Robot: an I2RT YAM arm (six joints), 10 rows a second.
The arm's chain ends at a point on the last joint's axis. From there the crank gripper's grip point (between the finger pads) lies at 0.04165 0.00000 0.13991 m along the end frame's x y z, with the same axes.
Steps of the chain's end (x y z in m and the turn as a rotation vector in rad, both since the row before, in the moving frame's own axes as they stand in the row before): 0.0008, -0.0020, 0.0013, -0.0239, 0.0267, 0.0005; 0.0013, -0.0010, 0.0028, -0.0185, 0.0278, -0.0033; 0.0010, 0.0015, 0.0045, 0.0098, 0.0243, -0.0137; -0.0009, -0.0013, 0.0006, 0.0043, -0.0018, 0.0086; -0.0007, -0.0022, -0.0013, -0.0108, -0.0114, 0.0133; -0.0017, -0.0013, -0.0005, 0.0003, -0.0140, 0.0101
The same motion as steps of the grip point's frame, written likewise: 0.0045, 0.0014, 0.0001, -0.0239, 0.0267, 0.0005; 0.0052, 0.0014, 0.0016, -0.0185, 0.0278, -0.0033; 0.0044, -0.0005, 0.0034, 0.0098, 0.0243, -0.0137; -0.0012, -0.0015, 0.0007, 0.0043, -0.0018, 0.0086; -0.0023, -0.0001, -0.0008, -0.0108, -0.0114, 0.0133; -0.0037, -0.0009, 0.0001, 0.0003, -0.0140, 0.0101
